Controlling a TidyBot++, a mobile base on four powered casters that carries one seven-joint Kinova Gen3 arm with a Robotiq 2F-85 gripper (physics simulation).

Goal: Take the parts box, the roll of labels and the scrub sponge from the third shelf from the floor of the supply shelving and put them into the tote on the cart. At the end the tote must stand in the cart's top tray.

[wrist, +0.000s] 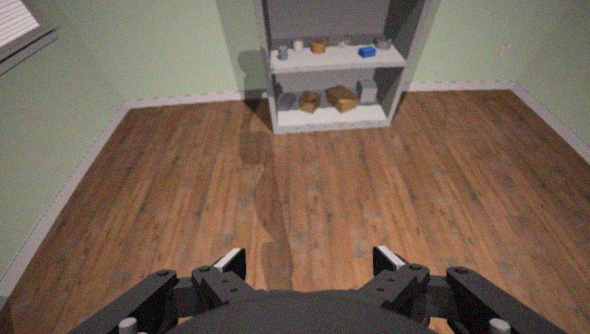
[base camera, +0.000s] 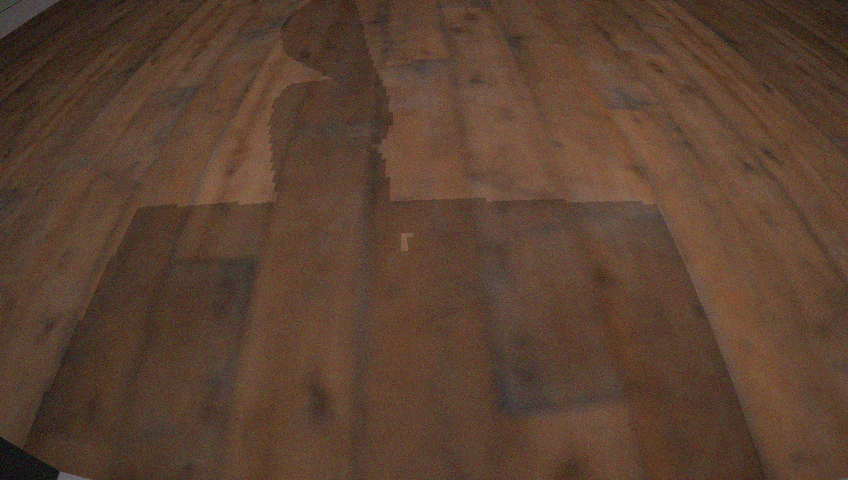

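Note:
My gripper (wrist: 308, 262) is open and empty, high above the wood floor and well away from the supply shelving (wrist: 332, 126). The shelving stands at the far wall in the wrist view, its lower two boards showing; its upper part is cut off by the top edge. The upper of these boards holds a small blue block (wrist: 367, 52), an orange-brown round container (wrist: 318, 47), a white cup (wrist: 298, 45), a blue-grey cylinder (wrist: 283, 53) and a grey bowl (wrist: 382, 43). I cannot identify the parts box, roll of labels or scrub sponge. The tote and cart do not show.
The bottom board holds a brown box (wrist: 342, 98), a smaller brown box (wrist: 310, 102), a grey box (wrist: 367, 91) and a dark round thing (wrist: 286, 101). Green walls with white baseboards stand left and right. Shadows cross the wood floor (base camera: 535, 148) in the base view.

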